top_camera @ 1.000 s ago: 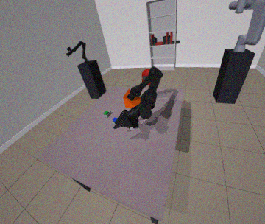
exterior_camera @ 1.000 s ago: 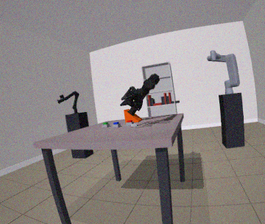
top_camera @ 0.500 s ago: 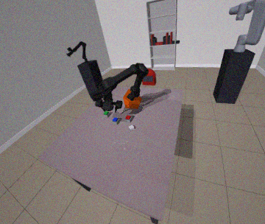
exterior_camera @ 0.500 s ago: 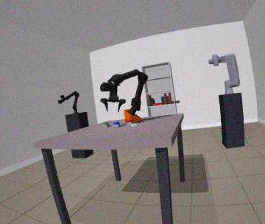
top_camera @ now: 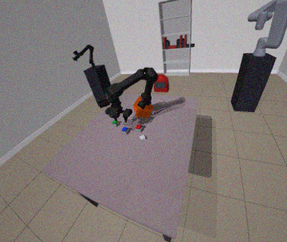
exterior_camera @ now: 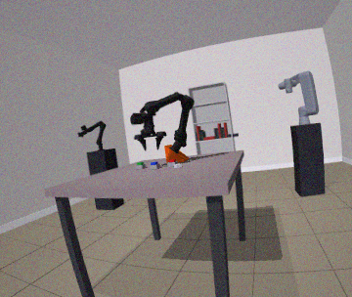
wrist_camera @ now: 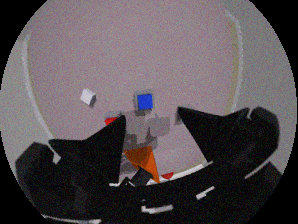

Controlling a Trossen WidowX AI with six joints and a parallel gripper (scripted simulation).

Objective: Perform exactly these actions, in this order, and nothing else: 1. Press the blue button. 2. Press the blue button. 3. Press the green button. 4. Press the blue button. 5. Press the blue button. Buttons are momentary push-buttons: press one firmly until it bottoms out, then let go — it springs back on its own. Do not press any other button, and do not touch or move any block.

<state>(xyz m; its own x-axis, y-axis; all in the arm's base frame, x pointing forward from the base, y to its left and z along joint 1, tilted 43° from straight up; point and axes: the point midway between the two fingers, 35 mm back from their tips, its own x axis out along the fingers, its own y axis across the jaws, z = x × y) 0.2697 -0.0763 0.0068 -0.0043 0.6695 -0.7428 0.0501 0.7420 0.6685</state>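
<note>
My gripper tip is now 8 cm above the blue button and 1 cm past it. Round my gripper tip: red button (10 cm to the left, 8 cm below, 5 cm behind); then white block (16 cm to the left, 10 cm below, 4 cm ahead).
</note>
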